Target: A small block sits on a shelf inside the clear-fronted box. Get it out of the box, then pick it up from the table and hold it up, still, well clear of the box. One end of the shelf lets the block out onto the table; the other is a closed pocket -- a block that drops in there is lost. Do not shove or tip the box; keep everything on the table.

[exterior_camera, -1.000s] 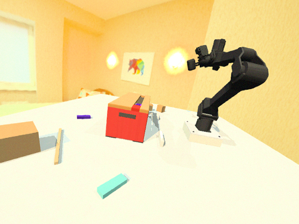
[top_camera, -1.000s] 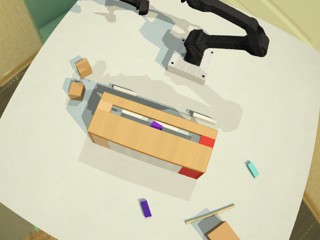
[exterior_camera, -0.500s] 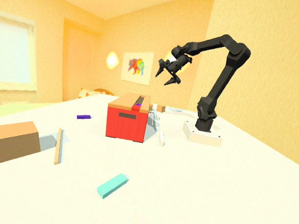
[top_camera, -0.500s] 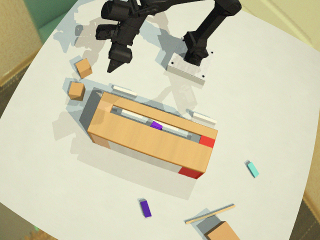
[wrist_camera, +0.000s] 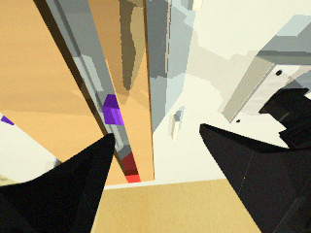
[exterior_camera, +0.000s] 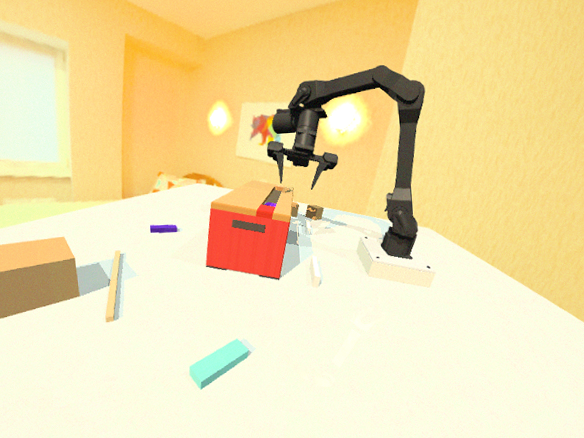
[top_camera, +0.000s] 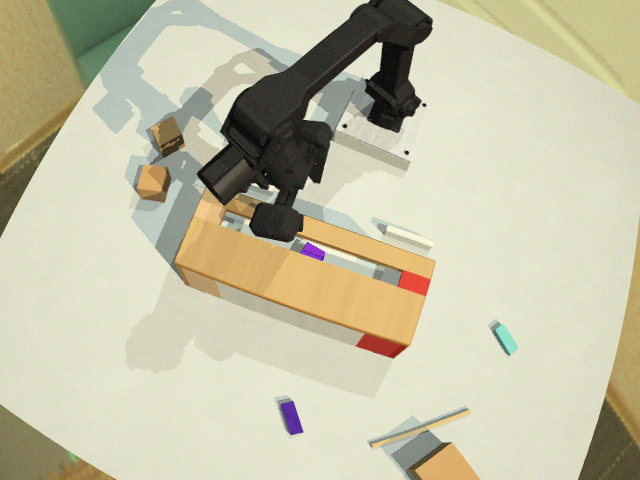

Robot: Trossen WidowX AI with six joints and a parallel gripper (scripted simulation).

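The purple block is 7 cm below my gripper tip, 5 cm ahead of it and 3 cm to the left of it. Round my gripper tip: purple bar: 30 cm ahead, 15 cm below, 9 cm to the left; teal bar: 41 cm to the left, 15 cm below, 4 cm ahead; wooden stick: 32 cm to the left, 25 cm ahead, 15 cm below.
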